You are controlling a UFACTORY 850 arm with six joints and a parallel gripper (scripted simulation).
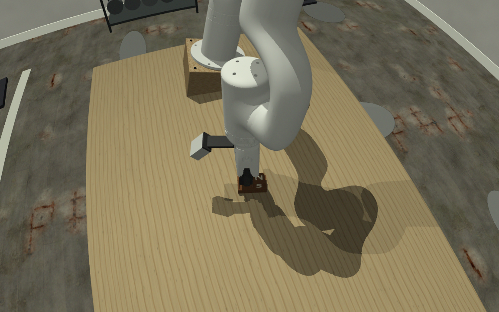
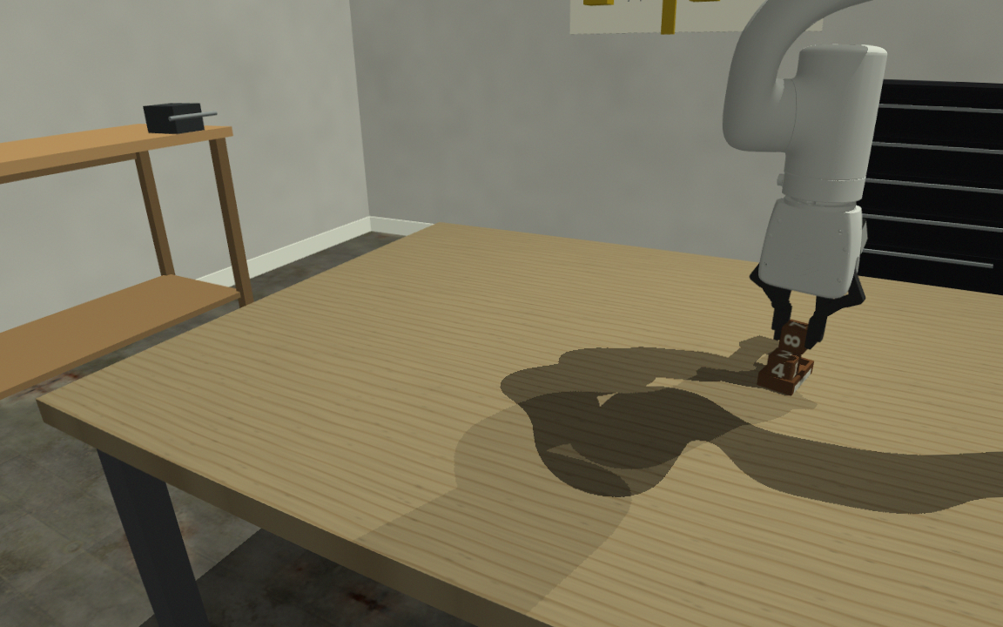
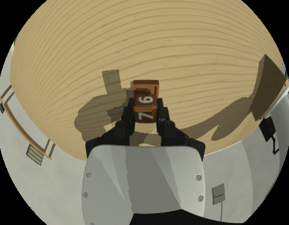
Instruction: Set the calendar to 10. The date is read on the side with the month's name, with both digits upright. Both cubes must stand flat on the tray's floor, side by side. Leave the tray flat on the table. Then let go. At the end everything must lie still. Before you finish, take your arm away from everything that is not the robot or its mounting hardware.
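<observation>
Now: the small brown tray 10 mm ahead of my hand, 20 mm to the left of it and 60 mm below it.
</observation>
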